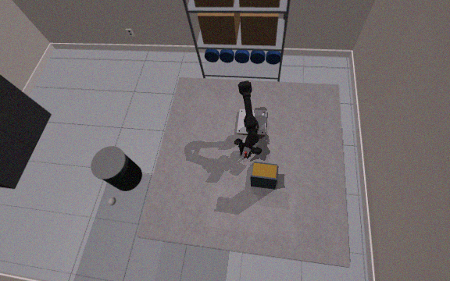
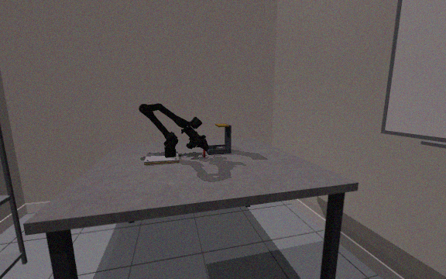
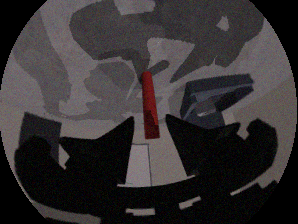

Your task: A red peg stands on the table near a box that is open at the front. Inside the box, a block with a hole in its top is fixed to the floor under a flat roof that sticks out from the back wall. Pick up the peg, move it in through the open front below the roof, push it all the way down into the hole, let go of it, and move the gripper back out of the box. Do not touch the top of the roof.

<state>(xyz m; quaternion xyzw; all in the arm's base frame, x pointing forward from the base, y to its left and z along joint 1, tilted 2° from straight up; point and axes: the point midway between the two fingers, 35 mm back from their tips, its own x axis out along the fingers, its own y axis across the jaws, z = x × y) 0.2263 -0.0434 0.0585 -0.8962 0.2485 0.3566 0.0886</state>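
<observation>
Now: the red peg 20 mm behind my gripper tip, 10 mm to the left of it and 10 mm below it. From my gripper tip the other things lie so: dark back wall: 200 mm ahead, 110 mm to the left, 50 mm above; yellow roof: 160 mm ahead, 150 mm above, 120 mm to the left.
</observation>
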